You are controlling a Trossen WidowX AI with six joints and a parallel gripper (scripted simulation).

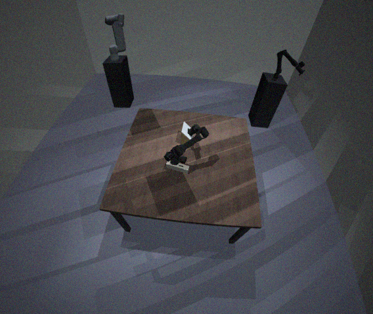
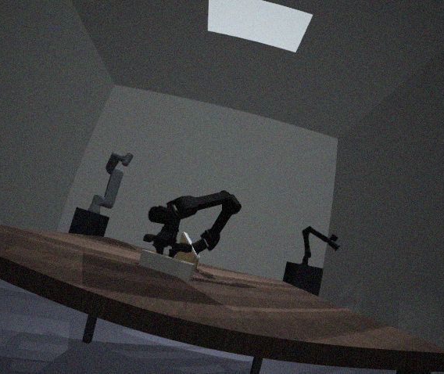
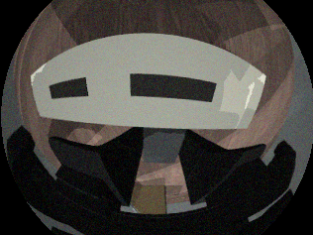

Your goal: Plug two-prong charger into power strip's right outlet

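Now: the dark two-prong charger 2 cm ahead of my gripper tip and 1 cm above it.
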